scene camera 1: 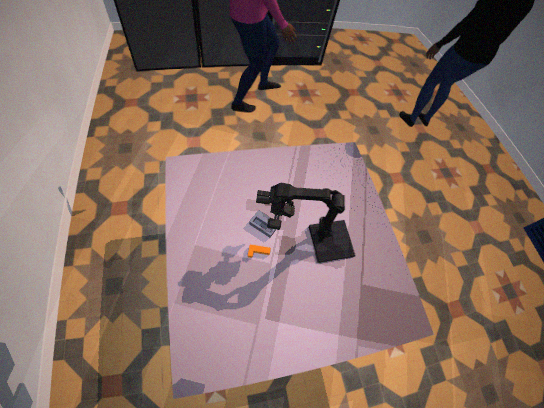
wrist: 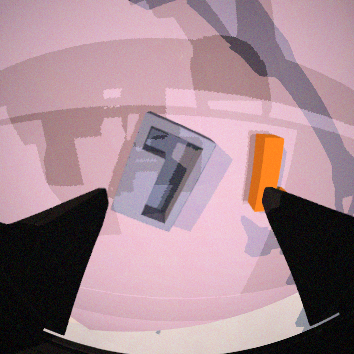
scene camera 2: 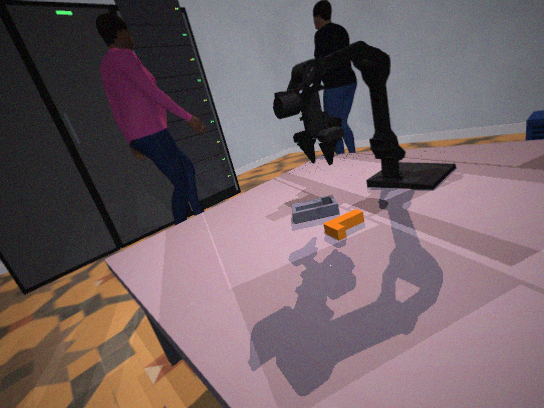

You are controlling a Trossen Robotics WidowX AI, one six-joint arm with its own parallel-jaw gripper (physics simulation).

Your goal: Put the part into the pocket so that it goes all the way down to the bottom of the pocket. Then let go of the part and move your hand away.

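Frame: origin at the arm's base, x back, y right, z up, level; centimetres.
Seen in the pictures: gripper, fingertip midpoint: (scene camera 1: 274, 218) (wrist: 186, 195) (scene camera 2: 321, 163); arm's base at its link origin: (scene camera 1: 323, 232) (scene camera 2: 390, 174).
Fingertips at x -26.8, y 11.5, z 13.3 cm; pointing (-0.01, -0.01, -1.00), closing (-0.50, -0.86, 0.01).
Observation:
Offsets run from my fingertips to a thing's middle. Level surfaces: height alone.
The orange L-shaped part {dy -10.1, dx -10.8, dz -14.2 cm} (scene camera 1: 259, 250) (scene camera 2: 344, 224) (wrist: 265, 170) lies flat on the table beside the pocket block, apart from it. In the wrist view the right finger covers the part's short leg. The grey block with the L-shaped pocket {dy +4.4, dx -2.4, dz -13.9 cm} (scene camera 1: 255, 225) (scene camera 2: 316, 212) (wrist: 137, 184) rests on the table, turned at an angle, and its pocket is empty. My gripper (scene camera 2: 321, 163) (wrist: 186, 195) is open and empty. It hangs well above the table, with the block between the fingertips in the wrist view. In scene camera 1 the arm partly hides the fingers.
The pink table {dz -15.7 cm} (scene camera 1: 310, 345) (scene camera 2: 190, 280) carries the arm's square black base (scene camera 1: 332, 242) (scene camera 2: 411, 176) to the right of the block. Two people stand beyond the table, near dark cabinets (scene camera 1: 162, 35) (scene camera 2: 60, 125). The arm's shadow falls across the table.

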